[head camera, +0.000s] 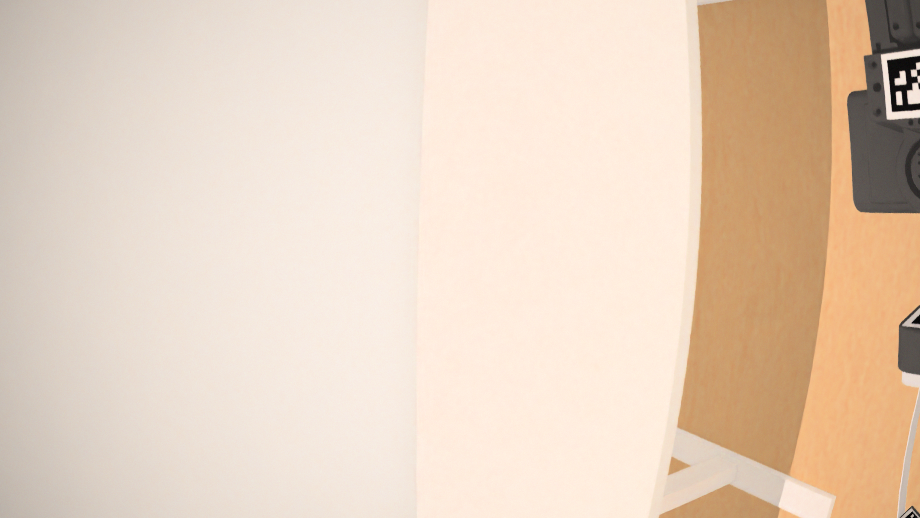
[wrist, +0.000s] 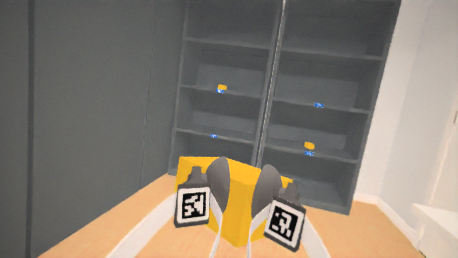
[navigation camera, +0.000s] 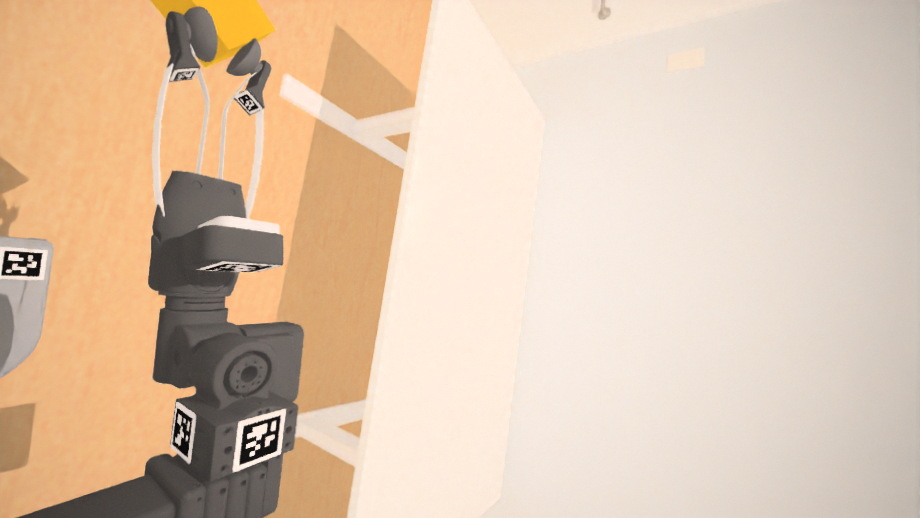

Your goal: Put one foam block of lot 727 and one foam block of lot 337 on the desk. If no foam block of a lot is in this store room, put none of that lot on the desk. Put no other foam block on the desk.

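Frame: origin at the robot's base, x ahead, y down, z left, level; millimetres.
Seen in the pictures: gripper, fingertip midpoint: [navigation camera: 225, 24].
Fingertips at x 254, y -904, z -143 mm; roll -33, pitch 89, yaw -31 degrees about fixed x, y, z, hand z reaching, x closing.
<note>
A point is followed by its place in that frame.
My gripper [navigation camera: 223, 46] {x 255, y -904, z -143 mm} [wrist: 243, 179] {x 255, y -904, z -143 mm} is shut on a yellow foam block [navigation camera: 241, 19] {x 267, y -905, z -154 mm} [wrist: 237, 225], held by its near end between the two dark pads. No lot number can be read on it. The white desk [head camera: 553, 257] {x 68, y -720, z -868 mm} [navigation camera: 450, 289] {x 18, y -720, z -810 mm} [wrist: 440, 225] shows its bare top and legs in the head and navigation views, and a corner at the lower right in the wrist view. In the navigation view the gripper and block are over the floor, beside the desk's long edge. The fingers and block do not show in the head view.
Grey shelves [wrist: 353, 185] stand ahead in the wrist view, with small yellow blocks [wrist: 222, 87] [wrist: 309, 145] and blue labels [wrist: 319, 105] too small to read. A tall dark grey panel [wrist: 90, 100] rises at the left. A pale wall [head camera: 193, 257] {x 77, y -1210, z -1382 mm} [navigation camera: 708, 257] {x 193, y -1320, z -1391 mm} stands behind the desk.
</note>
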